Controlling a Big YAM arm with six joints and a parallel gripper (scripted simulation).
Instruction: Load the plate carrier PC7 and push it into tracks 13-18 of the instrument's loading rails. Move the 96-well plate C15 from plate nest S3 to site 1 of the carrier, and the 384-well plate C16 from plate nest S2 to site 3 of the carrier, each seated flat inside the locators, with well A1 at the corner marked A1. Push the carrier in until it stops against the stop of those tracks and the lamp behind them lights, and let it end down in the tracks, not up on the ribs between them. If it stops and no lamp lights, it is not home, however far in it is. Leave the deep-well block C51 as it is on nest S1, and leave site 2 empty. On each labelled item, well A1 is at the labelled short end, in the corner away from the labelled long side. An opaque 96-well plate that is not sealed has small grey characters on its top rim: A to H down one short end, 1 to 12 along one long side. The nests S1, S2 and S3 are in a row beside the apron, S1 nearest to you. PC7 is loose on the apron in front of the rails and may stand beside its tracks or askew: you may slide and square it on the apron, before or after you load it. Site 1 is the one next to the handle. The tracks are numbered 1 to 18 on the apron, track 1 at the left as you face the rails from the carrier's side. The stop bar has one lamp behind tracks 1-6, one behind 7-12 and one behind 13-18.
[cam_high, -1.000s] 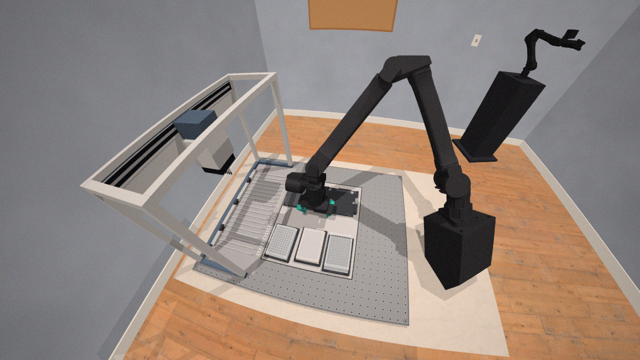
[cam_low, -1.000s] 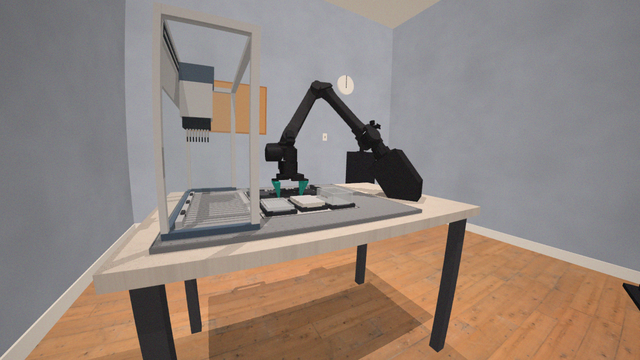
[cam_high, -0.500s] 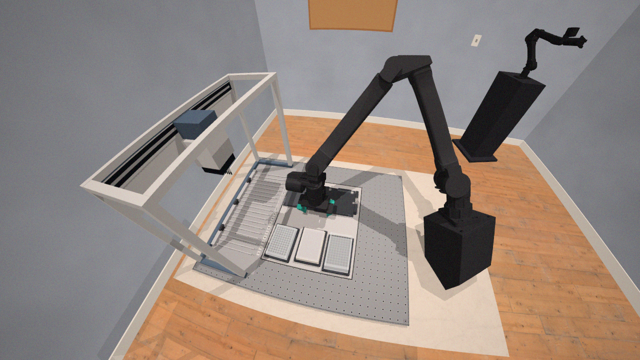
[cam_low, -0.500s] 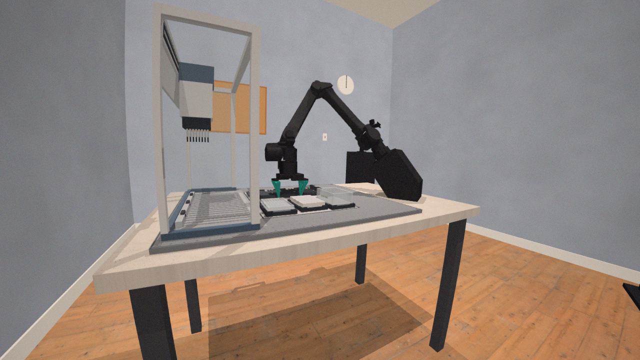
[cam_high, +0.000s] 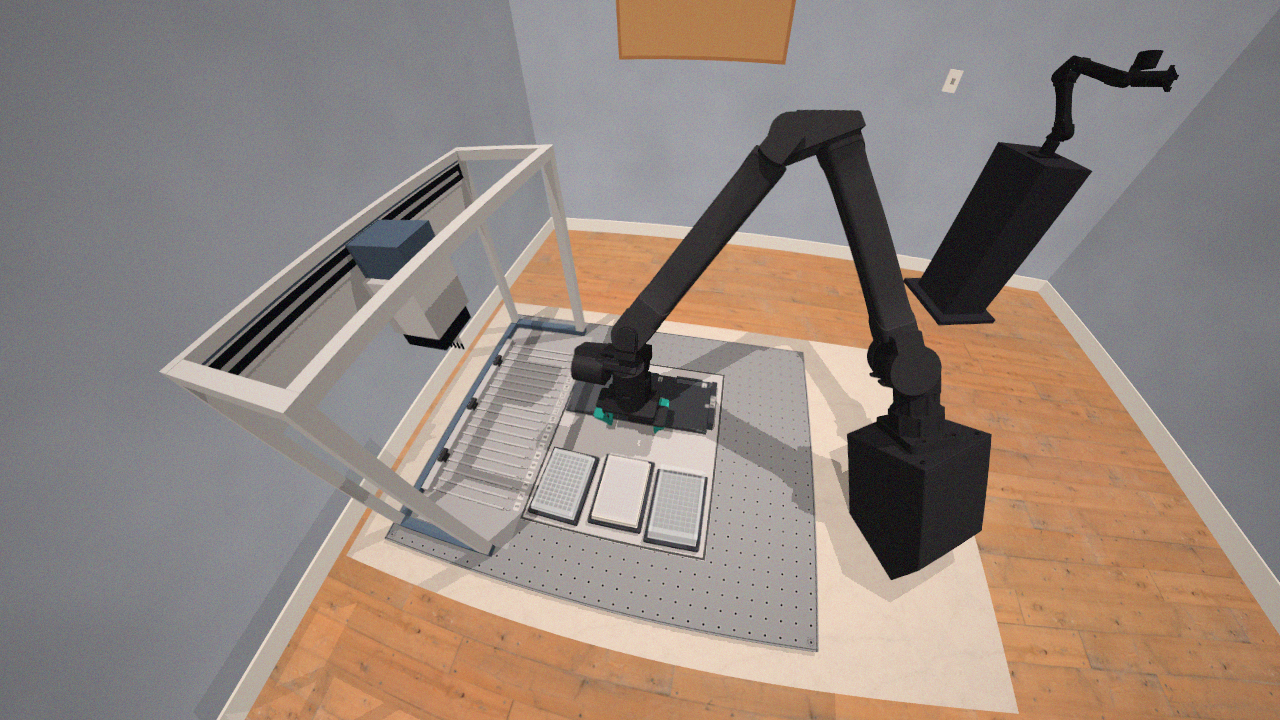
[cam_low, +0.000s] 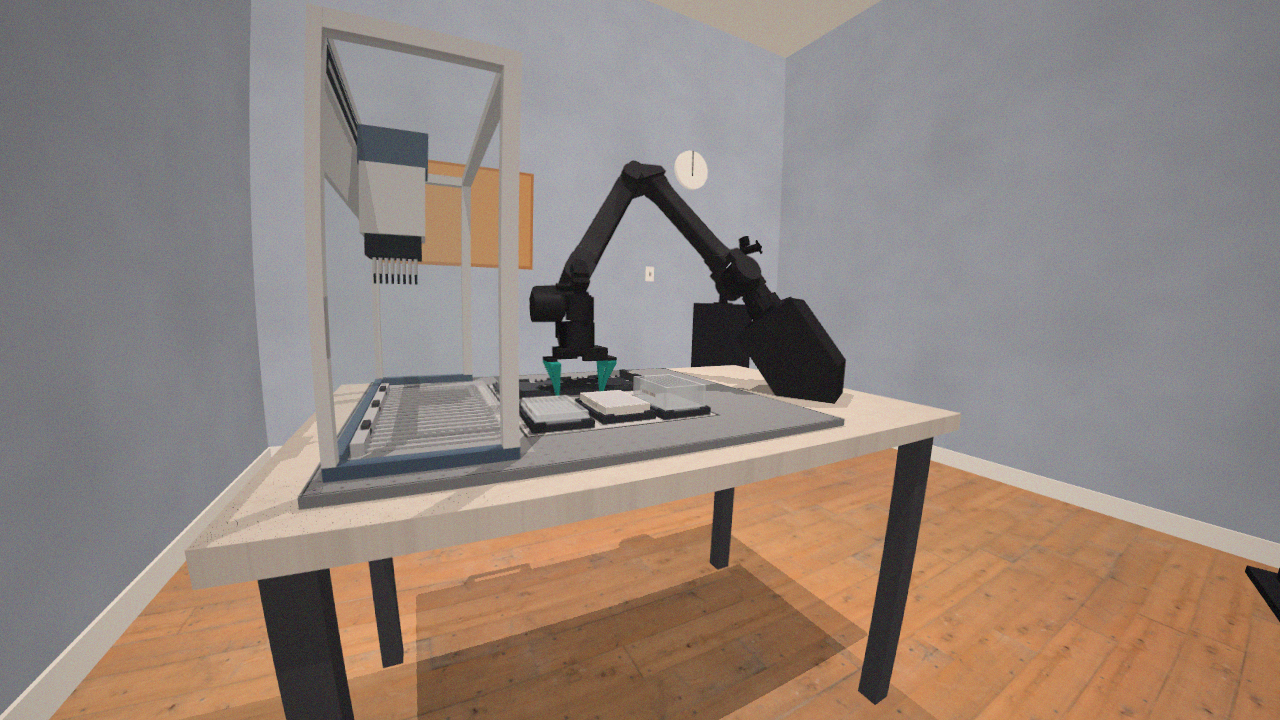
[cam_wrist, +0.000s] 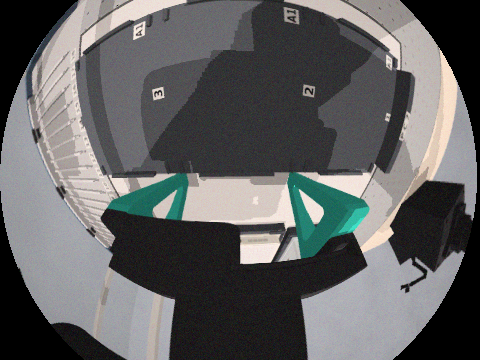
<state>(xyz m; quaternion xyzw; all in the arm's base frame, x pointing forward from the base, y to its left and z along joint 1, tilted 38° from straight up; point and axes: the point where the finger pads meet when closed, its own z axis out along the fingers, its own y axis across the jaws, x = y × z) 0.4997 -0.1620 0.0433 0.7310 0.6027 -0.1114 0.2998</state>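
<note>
Now: the nest S2 3 cm ahead of my hand, 14 cm to the left of it and 1 cm below it. From my hand the other things lie so: dark plate carrier PC7: 2 cm behind, 7 cm to the right; then 96-well plate C15: 14 cm ahead, 13 cm to the left, 1 cm above; then nest S3: 14 cm ahead, 13 cm to the left, 1 cm below.
</note>
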